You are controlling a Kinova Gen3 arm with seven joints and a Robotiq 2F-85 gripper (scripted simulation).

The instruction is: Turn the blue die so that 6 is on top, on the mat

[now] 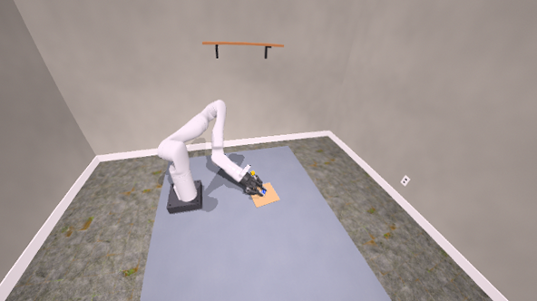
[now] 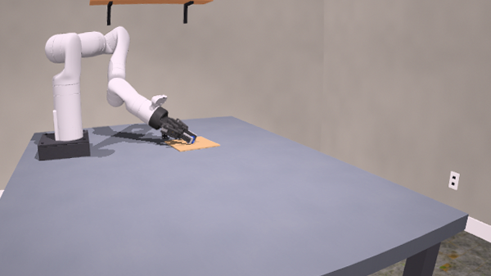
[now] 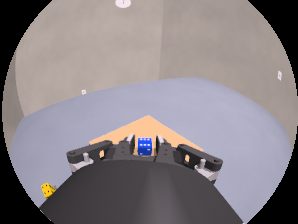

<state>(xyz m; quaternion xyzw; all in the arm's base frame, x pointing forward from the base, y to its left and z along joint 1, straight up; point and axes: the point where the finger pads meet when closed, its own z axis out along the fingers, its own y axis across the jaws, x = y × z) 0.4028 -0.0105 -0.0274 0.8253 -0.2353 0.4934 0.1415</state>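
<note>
Now: hand 1 cm above the blue die. Also, from my hand: black die (11 cm to the left, 7 cm behind, 1 cm below); then mat (2 cm below); then yellow die (17 cm to the left, 3 cm behind, 1 cm below).
</note>
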